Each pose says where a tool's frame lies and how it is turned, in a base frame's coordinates. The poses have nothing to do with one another.
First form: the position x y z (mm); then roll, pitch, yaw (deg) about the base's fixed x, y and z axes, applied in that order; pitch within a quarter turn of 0, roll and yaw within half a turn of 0.
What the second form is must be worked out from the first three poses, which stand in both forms.
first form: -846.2 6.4 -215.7 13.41 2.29 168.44
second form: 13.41 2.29 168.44 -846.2 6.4 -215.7
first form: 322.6 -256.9 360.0 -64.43 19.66 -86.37
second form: -64.43 19.66 -86.37 322.6 -256.9 360.0
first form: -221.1 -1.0 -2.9 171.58 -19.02 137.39
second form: 171.58 -19.02 137.39 -221.1 -1.0 -2.9
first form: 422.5 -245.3 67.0 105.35 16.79 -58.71
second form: 105.35 16.79 -58.71 422.5 -245.3 67.0
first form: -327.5 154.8 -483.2 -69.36 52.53 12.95
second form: -69.36 52.53 12.95 -327.5 154.8 -483.2
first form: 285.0 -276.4 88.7 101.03 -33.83 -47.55
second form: 101.03 -33.83 -47.55 285.0 -276.4 88.7
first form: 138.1 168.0 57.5 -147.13 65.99 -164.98
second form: -147.13 65.99 -164.98 138.1 168.0 57.5
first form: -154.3 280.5 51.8 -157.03 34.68 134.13
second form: -157.03 34.68 134.13 -154.3 280.5 51.8
